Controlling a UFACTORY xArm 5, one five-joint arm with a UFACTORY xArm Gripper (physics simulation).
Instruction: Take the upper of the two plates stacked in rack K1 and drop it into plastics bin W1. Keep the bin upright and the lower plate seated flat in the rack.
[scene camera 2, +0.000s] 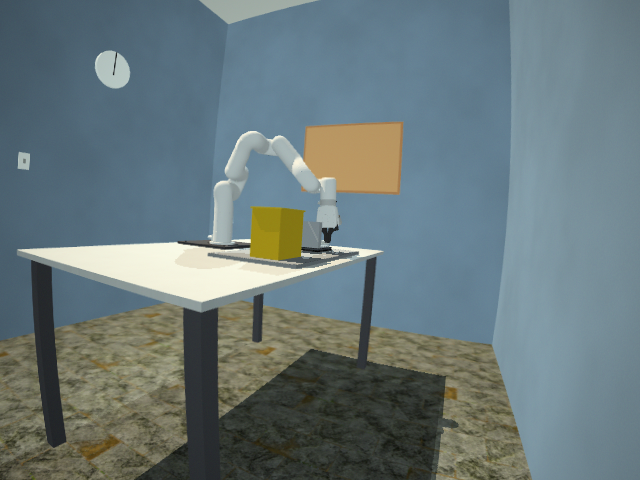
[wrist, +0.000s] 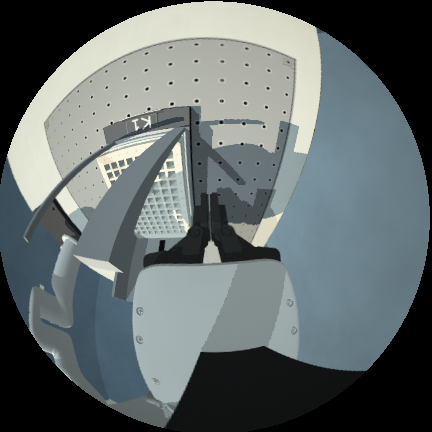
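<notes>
Yellow bin W1 stands upright in scene camera 2. Rack K1 is behind it there; in the wrist view its grey guide walls rise left of the fingers. A white gridded plate lies between the guides, partly hidden by the nearer one. Its edge shows layered lines, but the lower plate cannot be made out separately. My gripper is shut and empty, pointing down just outside the rack's right edge in the wrist view. Whether it touches the rack or plates cannot be told.
The rack and bin stand on a grey perforated board on the white table. In scene camera 2, my arm's dark base plate is left of the bin. The table edge lies right of the fingers in the wrist view.
</notes>
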